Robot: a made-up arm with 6 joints.
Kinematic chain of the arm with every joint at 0, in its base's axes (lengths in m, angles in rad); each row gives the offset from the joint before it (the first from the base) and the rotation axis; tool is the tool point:
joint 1: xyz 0 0 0.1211 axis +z
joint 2: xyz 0 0 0 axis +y
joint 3: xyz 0 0 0.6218 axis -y
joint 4: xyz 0 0 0 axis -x
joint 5: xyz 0.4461 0 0 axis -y
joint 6: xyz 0 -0.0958 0 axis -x
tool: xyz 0 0 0
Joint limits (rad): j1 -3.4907..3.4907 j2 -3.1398..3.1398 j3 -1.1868..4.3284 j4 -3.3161..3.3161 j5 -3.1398..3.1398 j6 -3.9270..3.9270
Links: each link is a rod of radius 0.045 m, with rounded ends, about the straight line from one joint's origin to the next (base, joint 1, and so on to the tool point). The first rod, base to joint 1, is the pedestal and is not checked.
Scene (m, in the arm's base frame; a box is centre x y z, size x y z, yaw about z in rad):
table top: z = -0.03
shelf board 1: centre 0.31 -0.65 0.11 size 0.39 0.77 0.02 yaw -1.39
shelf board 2: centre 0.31 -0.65 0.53 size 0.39 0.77 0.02 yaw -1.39
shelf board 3: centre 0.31 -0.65 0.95 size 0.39 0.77 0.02 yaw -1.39
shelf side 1: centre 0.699 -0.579 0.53 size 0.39 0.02 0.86 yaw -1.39
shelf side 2: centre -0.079 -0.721 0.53 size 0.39 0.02 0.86 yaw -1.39
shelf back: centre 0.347 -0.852 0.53 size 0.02 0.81 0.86 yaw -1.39
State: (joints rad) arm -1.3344 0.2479 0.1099 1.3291 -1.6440 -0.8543
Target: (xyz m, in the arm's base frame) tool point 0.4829 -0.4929 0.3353
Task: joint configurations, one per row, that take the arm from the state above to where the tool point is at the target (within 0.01 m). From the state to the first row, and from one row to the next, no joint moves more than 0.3 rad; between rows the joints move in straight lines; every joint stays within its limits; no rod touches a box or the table.
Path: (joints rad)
1: -1.3109 0.0283 -0.1179 1.3249 -1.6440 -0.8543
2: -1.2875 -0.1913 -0.3458 1.3207 -1.6440 -0.8543
3: -1.0176 -0.0038 -0.4863 1.3592 -1.6440 -0.8543
4: -0.7477 0.1836 -0.6269 1.3977 -1.6440 -0.8543
5: -0.4778 0.3710 -0.7675 1.4361 -1.6440 -0.8543
6: -0.6243 0.4822 -0.5522 1.4136 -1.6440 -0.8543
7: -0.7708 0.5933 -0.3370 1.3911 -1.6440 -0.8543

